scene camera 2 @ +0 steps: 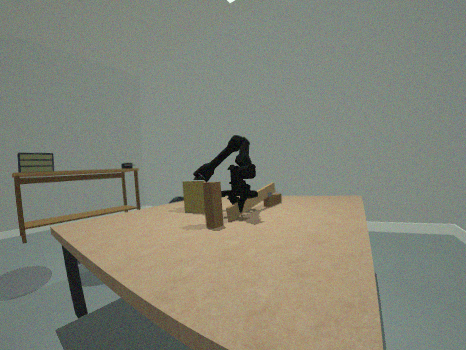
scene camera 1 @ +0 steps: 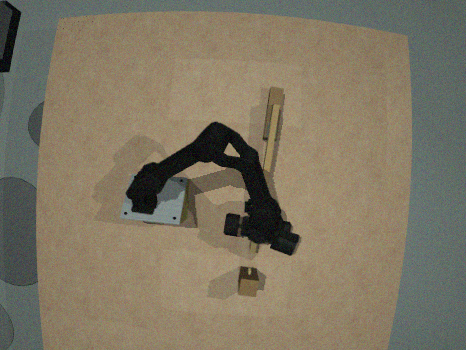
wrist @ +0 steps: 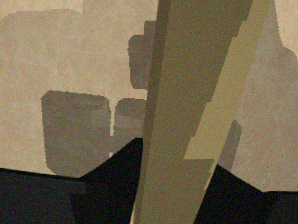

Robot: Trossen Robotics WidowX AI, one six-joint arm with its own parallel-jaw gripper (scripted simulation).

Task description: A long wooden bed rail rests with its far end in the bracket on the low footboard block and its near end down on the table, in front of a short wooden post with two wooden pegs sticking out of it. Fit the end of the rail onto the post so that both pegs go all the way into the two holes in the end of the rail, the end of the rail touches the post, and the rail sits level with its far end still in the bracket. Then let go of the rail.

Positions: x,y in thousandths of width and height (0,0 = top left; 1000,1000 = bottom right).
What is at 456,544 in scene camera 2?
A short post.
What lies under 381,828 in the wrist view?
The gripper.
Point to a wooden rail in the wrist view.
673,283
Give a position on a short post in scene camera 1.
At 533,807
